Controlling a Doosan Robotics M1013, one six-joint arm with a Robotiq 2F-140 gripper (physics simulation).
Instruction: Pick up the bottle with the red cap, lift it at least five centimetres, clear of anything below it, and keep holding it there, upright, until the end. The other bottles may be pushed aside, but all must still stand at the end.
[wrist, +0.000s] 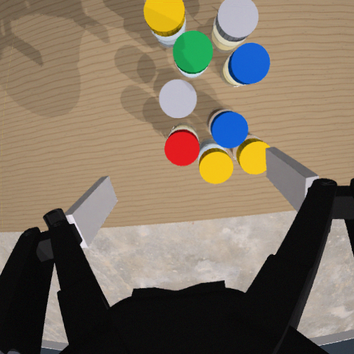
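The bottle with the red cap (182, 147) stands upright on the wooden table top, seen from above near the middle of the wrist view. A yellow-capped bottle (216, 166) stands close at its right, and a white-capped bottle (178, 98) stands behind it with a gap. My gripper (186, 175) is wide open, with nothing between its fingers. In the view its left fingertip is below and left of the red cap, and its right fingertip is to the right, beside another yellow cap. How high the fingertips are above the caps I cannot tell.
A blue-capped bottle (229, 129) and a second yellow-capped bottle (253, 156) stand to the right. Farther back stand bottles with green (193, 52), blue (250, 63), yellow (164, 14) and white (237, 18) caps. The table (45, 165) ends at a front edge, with grey floor beyond.
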